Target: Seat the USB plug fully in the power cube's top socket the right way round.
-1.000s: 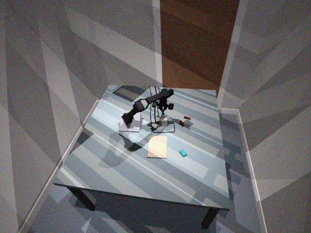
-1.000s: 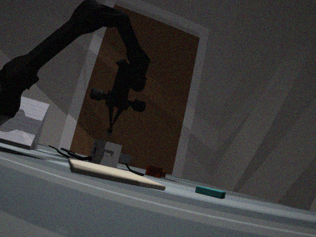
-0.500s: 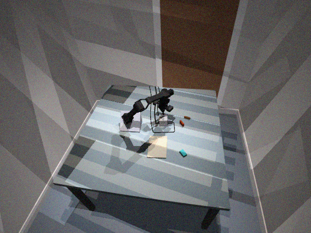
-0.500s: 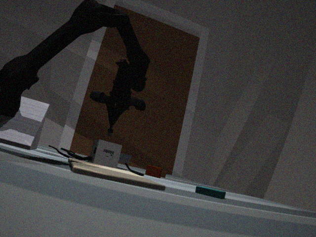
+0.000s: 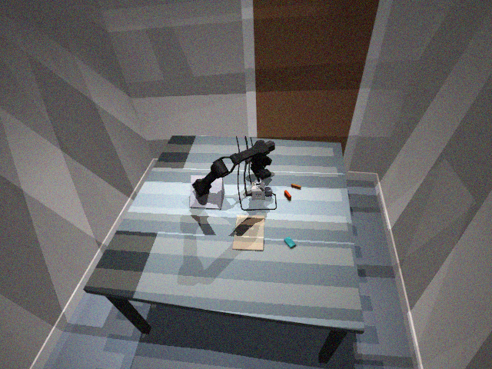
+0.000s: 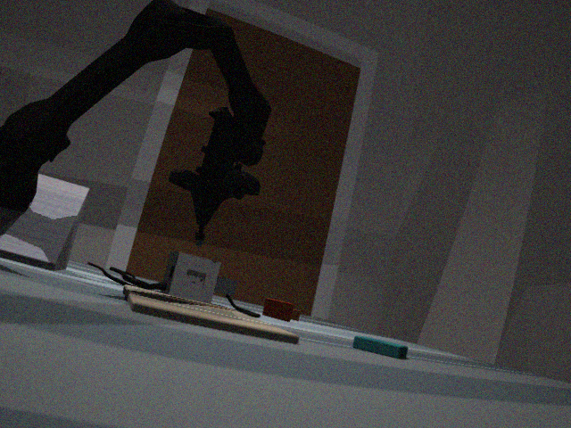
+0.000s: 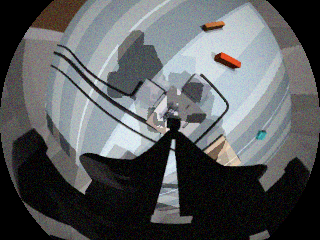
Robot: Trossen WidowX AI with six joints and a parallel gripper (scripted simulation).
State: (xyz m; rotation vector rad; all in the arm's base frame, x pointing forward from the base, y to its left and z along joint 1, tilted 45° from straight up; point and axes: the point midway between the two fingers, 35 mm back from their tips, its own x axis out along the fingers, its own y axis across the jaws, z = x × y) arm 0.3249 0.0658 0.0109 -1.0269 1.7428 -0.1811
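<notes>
The dark usb plug lies 20 mm below my gripper tip. From my gripper tip the other things lie so: red block 180 mm ahead, 30 mm to the right, 120 mm below; teal block 170 mm ahead, 350 mm to the right, 130 mm below; tan flat board 50 mm behind, 280 mm to the right, 130 mm below.
</notes>
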